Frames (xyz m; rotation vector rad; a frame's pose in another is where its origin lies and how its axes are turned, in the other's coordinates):
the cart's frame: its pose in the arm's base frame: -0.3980 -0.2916 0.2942 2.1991 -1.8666 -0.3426
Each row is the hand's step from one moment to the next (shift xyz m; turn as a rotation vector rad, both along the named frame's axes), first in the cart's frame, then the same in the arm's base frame.
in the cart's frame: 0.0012 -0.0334 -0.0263 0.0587 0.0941 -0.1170
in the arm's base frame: 0.0399 0.0048 0.0139 -0.0401 -0.0695 0.1398
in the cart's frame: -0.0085 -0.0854 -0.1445 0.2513 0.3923 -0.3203
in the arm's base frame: 0.1255 0.0259 0.1088 -0.2211 -0.3009 0.4245
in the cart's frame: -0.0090 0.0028 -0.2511 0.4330 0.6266 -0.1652
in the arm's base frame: 0.0780 0.0155 0.2383 -0.4613 -0.5216 0.3501
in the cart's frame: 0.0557 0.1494 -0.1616 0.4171 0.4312 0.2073
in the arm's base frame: -0.0776 -0.0740 0.2001 -0.4035 -0.4856 -0.0653
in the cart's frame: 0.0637 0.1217 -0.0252 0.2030 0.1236 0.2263
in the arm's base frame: -0.0951 -0.0814 0.0620 -0.1570 -0.2262 -0.1785
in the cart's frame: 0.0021 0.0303 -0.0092 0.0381 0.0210 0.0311
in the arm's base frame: -0.0249 -0.0066 0.0185 -0.0237 -0.0418 -0.0235
